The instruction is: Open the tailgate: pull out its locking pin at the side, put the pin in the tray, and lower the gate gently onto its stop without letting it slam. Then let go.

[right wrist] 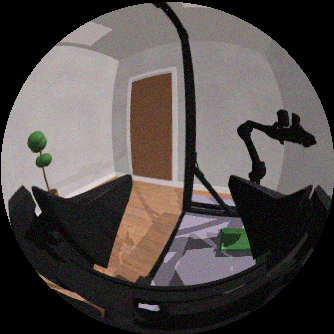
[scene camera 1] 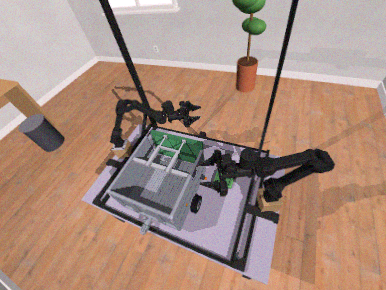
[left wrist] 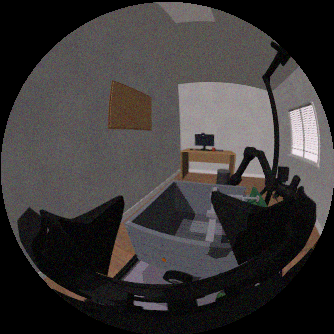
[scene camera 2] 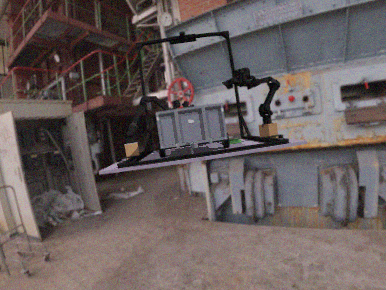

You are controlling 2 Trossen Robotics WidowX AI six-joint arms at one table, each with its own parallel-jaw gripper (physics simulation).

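Places are measured from the left arm's base along level axes (x ahead, y right, z down), in millimetres.
Pixels of known places: left gripper, between the fingertips: (scene camera 1: pixel 198 173) (left wrist: pixel 167 198) (scene camera 2: pixel 226 81); right gripper, between the fingertips: (right wrist: pixel 182 180) (scene camera 1: pixel 201 111); left arm's base, origin of its link: (scene camera 1: pixel 270 195) (scene camera 2: pixel 267 123); right arm's base, origin of its link: (scene camera 1: pixel 119 144) (scene camera 2: pixel 130 143).
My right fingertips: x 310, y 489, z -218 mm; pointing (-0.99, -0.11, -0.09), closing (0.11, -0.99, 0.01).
For each thing: its middle in the pictures, then the offset to it from my right fingertips. Level surfaces: height alone.
- grey trailer, middle of its body: (left wrist: pixel 199 229) (scene camera 1: pixel 162 183) (scene camera 2: pixel 191 130) dy -352, dx +277, dz +189 mm
- green tray, middle of its body: (right wrist: pixel 238 239) (scene camera 1: pixel 225 175) (scene camera 2: pixel 231 141) dy -275, dx -105, dz +323 mm
- trailer's black wheel, middle of its body: (left wrist: pixel 177 278) (scene camera 1: pixel 196 203) dy -462, dx +94, dz +282 mm
- light mat, height of its surface: dz +334 mm
The green tailgate (scene camera 1: pixel 192 150) (left wrist: pixel 258 196) stands upright or nearly so at the far end of the grey trailer (scene camera 1: pixel 127 186) (scene camera 2: pixel 172 127) (left wrist: pixel 175 247). The locking pin cannot be made out. The green tray (scene camera 1: pixel 229 181) (scene camera 2: pixel 235 141) (right wrist: pixel 241 240) lies to the right of the trailer in scene camera 1, partly hidden by the left gripper. My left gripper (scene camera 1: pixel 204 174) (scene camera 2: pixel 227 84) (left wrist: pixel 167 198) is open and empty, above the trailer's right side in scene camera 1. My right gripper (scene camera 1: pixel 199 113) (right wrist: pixel 182 180) is open and empty, beyond the tailgate.
A black frame (scene camera 1: pixel 277 80) (scene camera 2: pixel 231 65) (left wrist: pixel 275 130) (right wrist: pixel 189 120) rises around the trailer. The trailer's black wheel (scene camera 1: pixel 196 203) is on its right side and its hitch (scene camera 1: pixel 146 226) at the near end. The light mat (scene camera 1: pixel 220 240) lies below. A potted plant (scene camera 1: pixel 246 75) stands behind.
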